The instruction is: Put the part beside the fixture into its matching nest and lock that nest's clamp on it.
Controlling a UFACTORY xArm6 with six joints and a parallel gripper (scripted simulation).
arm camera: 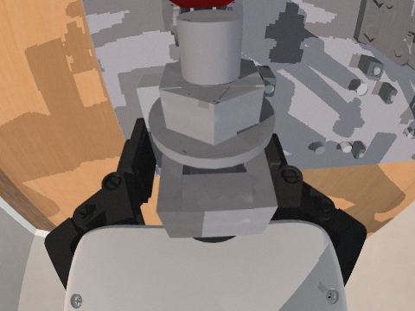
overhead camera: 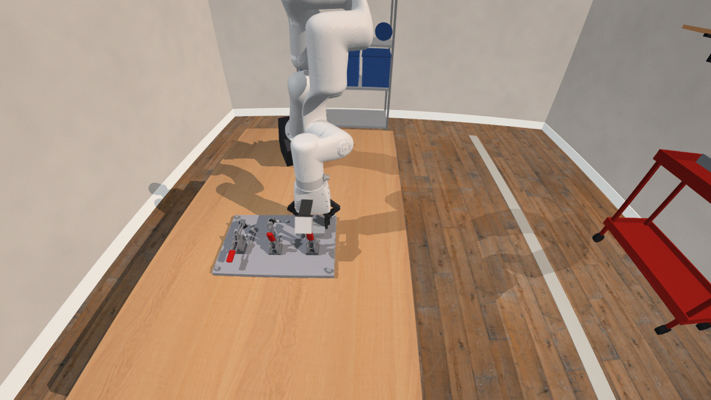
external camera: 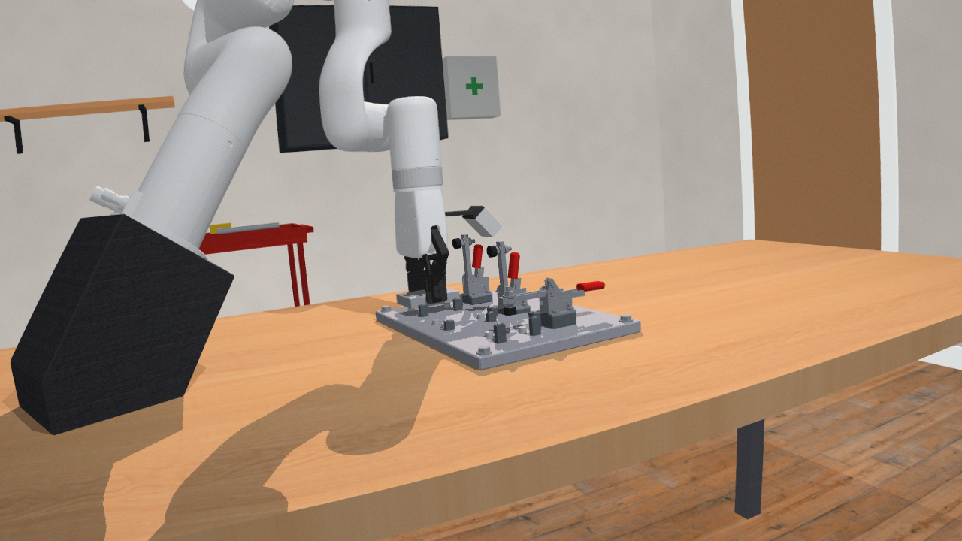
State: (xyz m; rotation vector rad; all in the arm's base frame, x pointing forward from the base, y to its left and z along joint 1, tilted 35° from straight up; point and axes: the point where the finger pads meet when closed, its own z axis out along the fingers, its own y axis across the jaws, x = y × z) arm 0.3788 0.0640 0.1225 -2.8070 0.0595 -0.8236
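Now: hand 10 mm above the part. Round my hand: grey fixture plate (50 mm ahead, 110 mm to the right, 40 mm below).
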